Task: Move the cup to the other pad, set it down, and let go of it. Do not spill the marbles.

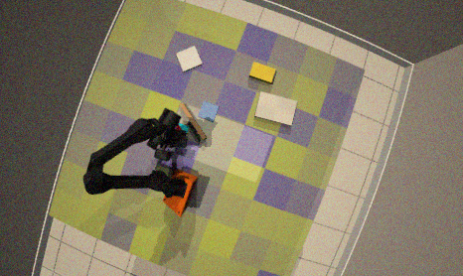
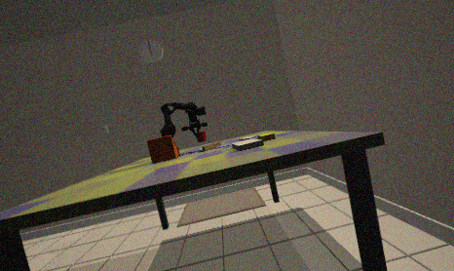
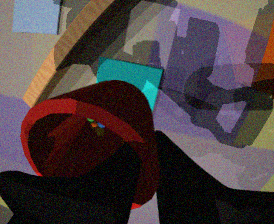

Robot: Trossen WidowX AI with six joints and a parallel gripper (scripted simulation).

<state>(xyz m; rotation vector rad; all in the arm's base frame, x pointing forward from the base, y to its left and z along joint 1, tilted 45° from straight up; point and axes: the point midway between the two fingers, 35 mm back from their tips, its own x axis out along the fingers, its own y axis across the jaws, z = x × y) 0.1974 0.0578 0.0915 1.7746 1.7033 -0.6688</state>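
My gripper tip is now 100 mm above the teal block and 30 mm short of it. The rest, counted from my gripper tip: red cup: 30 mm ahead; then light blue pad: 160 mm ahead, 110 mm to the right, 100 mm below; then white pad: 380 mm ahead, 90 mm below, 60 mm to the left.
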